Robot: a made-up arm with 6 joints. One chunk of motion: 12 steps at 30 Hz.
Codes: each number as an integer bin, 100 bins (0 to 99) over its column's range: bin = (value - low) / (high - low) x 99, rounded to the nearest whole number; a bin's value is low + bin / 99 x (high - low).
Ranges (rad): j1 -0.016..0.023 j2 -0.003..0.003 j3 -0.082..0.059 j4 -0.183..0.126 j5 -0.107..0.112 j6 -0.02..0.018
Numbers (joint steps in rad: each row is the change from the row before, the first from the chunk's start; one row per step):
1: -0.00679 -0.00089 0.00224 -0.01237 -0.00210 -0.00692
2: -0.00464 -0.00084 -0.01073 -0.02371 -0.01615 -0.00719
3: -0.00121 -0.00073 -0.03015 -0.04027 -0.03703 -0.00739
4: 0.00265 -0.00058 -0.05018 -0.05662 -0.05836 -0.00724
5: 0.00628 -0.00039 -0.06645 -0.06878 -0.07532 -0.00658
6: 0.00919 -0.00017 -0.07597 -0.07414 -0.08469 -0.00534
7: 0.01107 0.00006 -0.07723 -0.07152 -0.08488 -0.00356
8: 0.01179 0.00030 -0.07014 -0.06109 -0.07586 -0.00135
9: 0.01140 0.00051 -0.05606 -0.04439 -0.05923 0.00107
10: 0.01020 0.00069 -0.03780 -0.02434 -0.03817 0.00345
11: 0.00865 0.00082 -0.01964 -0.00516 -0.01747 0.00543
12: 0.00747 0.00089 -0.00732 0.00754 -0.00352 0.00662
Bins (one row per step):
1: 23 35 59 55 47 34
2: 29 36 50 51 41 33
3: 38 37 36 46 32 33
4: 47 40 22 40 22 33
5: 57 43 11 37 14 35
6: 64 47 4 35 10 38
7: 69 50 3 36 10 43
8: 71 54 8 39 14 49
9: 70 58 18 44 22 55
10: 67 61 31 51 31 61
11: 63 63 44 57 40 66
12: 60 64 52 61 47 69

